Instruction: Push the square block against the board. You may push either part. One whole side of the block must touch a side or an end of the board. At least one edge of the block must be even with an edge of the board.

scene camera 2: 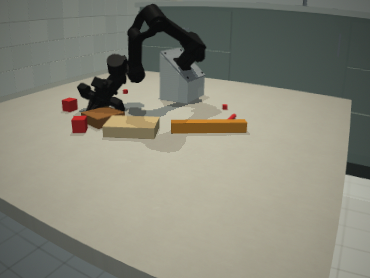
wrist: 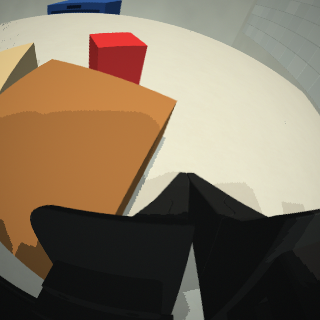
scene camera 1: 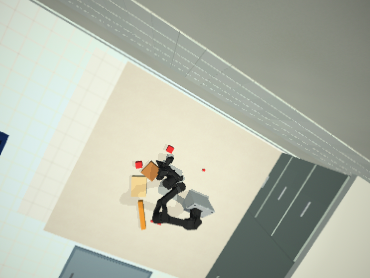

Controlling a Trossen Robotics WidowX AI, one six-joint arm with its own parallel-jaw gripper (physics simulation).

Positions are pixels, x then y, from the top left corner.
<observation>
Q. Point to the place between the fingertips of my gripper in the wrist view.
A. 185, 179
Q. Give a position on a long orange board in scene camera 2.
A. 206, 125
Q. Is my gripper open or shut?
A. Shut.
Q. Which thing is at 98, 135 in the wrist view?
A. A square brown block.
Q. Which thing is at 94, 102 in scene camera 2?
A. My gripper.
</observation>
